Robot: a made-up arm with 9 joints. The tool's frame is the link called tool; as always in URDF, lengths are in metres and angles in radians.
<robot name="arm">
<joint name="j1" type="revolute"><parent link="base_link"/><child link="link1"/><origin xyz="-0.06 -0.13 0.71"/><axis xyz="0 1 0"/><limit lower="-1.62" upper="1.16"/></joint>
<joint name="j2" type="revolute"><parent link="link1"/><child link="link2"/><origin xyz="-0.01 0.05 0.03"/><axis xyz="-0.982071 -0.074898 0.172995"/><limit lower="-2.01" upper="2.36"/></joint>
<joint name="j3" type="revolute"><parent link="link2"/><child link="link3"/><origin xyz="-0.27 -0.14 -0.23"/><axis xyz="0 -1 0"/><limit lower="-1.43" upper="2.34"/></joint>
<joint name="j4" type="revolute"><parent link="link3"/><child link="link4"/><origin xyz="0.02 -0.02 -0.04"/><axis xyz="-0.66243 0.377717 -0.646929"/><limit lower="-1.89" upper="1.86"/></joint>
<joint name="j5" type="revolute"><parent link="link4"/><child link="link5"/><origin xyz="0.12 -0.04 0.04"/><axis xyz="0 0 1"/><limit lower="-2.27" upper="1.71"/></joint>
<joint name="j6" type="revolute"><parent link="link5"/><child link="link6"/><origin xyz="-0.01 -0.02 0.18"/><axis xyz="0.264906 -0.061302 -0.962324"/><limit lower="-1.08" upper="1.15"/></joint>
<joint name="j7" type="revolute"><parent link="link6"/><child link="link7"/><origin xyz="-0.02 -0.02 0.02"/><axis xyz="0 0 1"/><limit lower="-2.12" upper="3.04"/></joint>
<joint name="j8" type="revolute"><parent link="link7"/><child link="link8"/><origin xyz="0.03 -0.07 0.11"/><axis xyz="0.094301 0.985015 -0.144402"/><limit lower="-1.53" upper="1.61"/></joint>
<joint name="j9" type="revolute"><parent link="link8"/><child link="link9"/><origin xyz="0.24 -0.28 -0.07"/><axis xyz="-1 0 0"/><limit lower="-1.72" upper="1.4"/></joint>
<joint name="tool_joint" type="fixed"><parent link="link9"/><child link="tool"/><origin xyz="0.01 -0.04 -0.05" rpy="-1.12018 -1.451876 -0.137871"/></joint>
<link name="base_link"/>
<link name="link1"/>
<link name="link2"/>
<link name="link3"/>
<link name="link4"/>
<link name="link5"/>
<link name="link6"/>
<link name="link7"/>
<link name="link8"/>
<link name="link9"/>
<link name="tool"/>
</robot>
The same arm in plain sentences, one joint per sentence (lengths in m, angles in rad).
The arm has nine revolute joints in a row. What follows holds with every joint at zero, and every direction is one of the base frame's. Joint 1 sits 0.06 m along -x and 0.13 m along -y and 0.71 m along +z from the base frame's origin and rotates about +y, from -1.62 to 1.16 rad. Joint 2 sits 0.01 m along -x and 0.05 m along +y and 0.03 m along +z from joint 1 and rotates about the direction (-0.982071, -0.074898, 0.172995), from -2.01 to 2.36 rad. Joint 3 sits 0.27 m along -x and 0.14 m along -y and 0.23 m along -z from joint 2 and rotates about -y, from -1.43 to 2.34 rad. Joint 4 sits 0.02 m along +x and 0.02 m along -y and 0.04 m along -z from joint 3 and rotates about the direction (-0.66243, 0.377717, -0.646929), from -1.89 to 1.86 rad. Joint 5 sits 0.12 m along +x and 0.04 m along -y and 0.04 m along +z from joint 4 and rotates about +z, from -2.27 to 1.71 rad. Joint 6 sits 0.01 m along -x and 0.02 m along -y and 0.18 m along +z from joint 5 and rotates about the direction (0.264906, -0.061302, -0.962324), from -1.08 to 1.15 rad. Joint 7 sits 0.02 m along -x and 0.02 m along -y and 0.02 m along +z from joint 6 and rotates about +z, from -2.12 to 3.04 rad. Joint 8 sits 0.03 m along +x and 0.07 m along -y and 0.11 m along +z from joint 7 and rotates about the direction (0.094301, 0.985015, -0.144402), from -1.53 to 1.61 rad. Joint 9 sits 0.24 m along +x and 0.28 m along -y and 0.07 m along -z from joint 8 and rotates about -x, from -1.72 to 1.4 rad. The tool frame, which is the frame that the pose is given for, sits 0.01 m along +x and 0.04 m along -y and 0.05 m along -z from joint 9; its axes are the base frame's turned by roll -1.1202, pitch -1.4519 and yaw -0.1379 rad (as in URDF: about the fixed x, then y, then z).
